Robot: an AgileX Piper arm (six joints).
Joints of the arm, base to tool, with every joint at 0 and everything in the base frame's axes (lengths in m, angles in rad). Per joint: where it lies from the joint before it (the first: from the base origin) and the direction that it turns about. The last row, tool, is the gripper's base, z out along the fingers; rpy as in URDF.
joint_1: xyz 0 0 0.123 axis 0 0 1
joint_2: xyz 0 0 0 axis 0 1 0
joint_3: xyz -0.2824 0 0.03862 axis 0 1 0
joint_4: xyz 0.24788 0 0.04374 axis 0.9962 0 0.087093
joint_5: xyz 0 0 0 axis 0 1 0
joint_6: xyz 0.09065 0 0.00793 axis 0.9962 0 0.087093
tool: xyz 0 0 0 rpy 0 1.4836 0
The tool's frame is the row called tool.
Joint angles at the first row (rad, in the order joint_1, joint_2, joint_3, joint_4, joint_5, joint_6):
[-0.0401 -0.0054 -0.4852 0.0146 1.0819 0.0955]
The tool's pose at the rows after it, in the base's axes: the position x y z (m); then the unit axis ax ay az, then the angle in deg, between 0 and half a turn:
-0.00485, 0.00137, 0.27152, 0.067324, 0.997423, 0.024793, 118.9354
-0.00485, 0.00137, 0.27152, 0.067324, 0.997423, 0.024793, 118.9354
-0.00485, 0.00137, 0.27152, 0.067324, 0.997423, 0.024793, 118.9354
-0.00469, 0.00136, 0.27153, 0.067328, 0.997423, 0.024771, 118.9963
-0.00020, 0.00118, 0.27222, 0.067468, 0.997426, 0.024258, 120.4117
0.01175, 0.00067, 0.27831, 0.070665, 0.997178, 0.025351, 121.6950
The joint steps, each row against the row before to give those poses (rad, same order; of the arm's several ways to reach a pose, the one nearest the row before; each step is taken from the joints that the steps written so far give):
[0.0000 -0.0001 0.0000 0.0000 0.0000 -0.0001]
[0.0000 0.0000 0.0000 0.0000 0.0000 0.0000]
[0.0000 0.0000 0.0000 0.0000 0.0000 0.0000]
[0.0000 0.0011 0.0000 0.0000 0.0000 0.0001]
[0.0000 0.0298 -0.0011 0.0000 -0.0040 -0.0001]
[0.0001 0.0739 -0.0120 -0.0001 -0.0396 0.0057]

